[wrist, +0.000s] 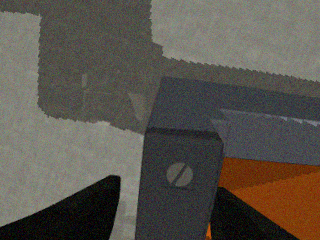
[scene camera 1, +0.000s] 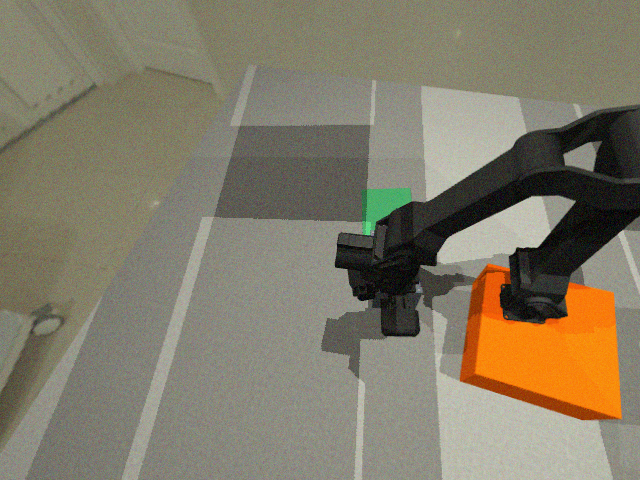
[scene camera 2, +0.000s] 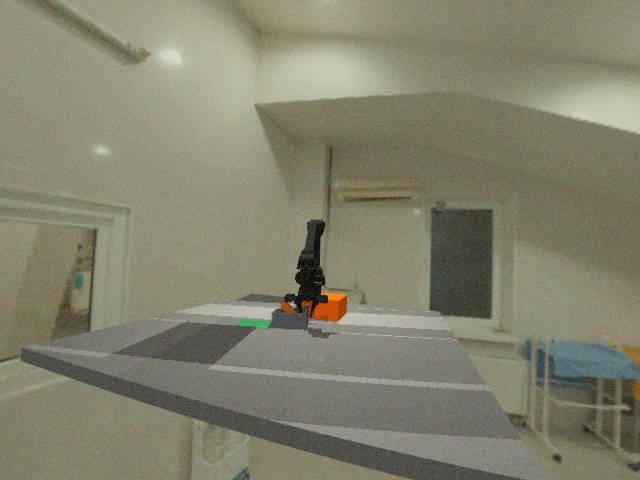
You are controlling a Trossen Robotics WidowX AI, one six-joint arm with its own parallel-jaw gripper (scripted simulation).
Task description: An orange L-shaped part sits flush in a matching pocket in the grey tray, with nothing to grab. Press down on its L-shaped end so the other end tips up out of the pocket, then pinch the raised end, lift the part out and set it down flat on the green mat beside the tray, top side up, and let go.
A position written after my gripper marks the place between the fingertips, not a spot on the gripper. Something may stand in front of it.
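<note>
I can see a green mat point(scene camera 1: 376, 203) together with my gripper point(scene camera 1: 393, 298). There's another look at my gripper point(wrist: 165, 192) as well.
</note>
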